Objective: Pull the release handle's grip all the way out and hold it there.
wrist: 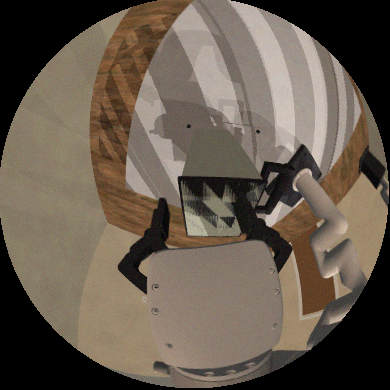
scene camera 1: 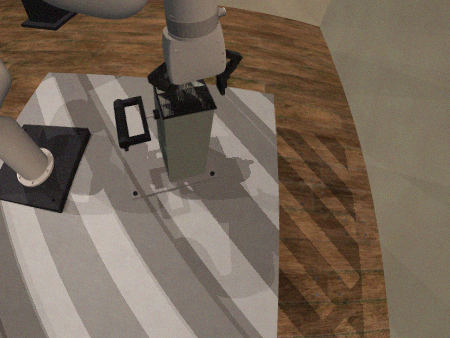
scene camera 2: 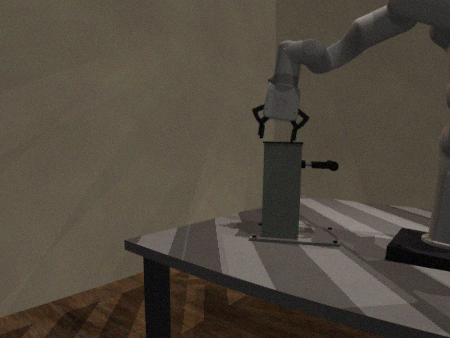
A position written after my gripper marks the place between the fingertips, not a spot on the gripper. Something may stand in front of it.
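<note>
A release handle (scene camera 1: 184,133) (wrist: 216,168) is visible in scene camera 1 and the wrist view. My gripper (scene camera 1: 198,96) (wrist: 201,202) (scene camera 2: 276,140) appears in those views and also in scene camera 2.
</note>
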